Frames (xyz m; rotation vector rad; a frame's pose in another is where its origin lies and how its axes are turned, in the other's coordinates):
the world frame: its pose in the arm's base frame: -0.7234 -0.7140 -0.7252 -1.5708 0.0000 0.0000
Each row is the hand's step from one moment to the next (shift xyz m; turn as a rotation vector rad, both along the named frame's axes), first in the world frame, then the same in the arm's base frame.
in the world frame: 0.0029 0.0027 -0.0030 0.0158 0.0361 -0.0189
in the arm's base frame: 0.0029 -0.0030 -0.0027 0.0158 -0.0189 -0.0361
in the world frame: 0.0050 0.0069 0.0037 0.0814 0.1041 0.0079
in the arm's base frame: 0.0050 0.0037 -0.0069 0.0814 0.0079 -0.1041
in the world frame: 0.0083 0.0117 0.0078 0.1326 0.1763 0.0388
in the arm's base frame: 0.0083 0.0078 -0.0117 0.1326 0.0388 -0.1763
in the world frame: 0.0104 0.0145 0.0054 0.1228 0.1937 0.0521
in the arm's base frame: 0.0104 0.0054 -0.0145 0.1228 0.0521 -0.1937
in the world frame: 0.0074 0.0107 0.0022 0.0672 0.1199 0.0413
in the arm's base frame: 0.0074 0.0022 -0.0107 0.0672 0.0413 -0.1199
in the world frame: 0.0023 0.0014 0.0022 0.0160 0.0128 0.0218
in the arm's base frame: 0.0023 0.0022 -0.0014 0.0160 0.0218 -0.0128
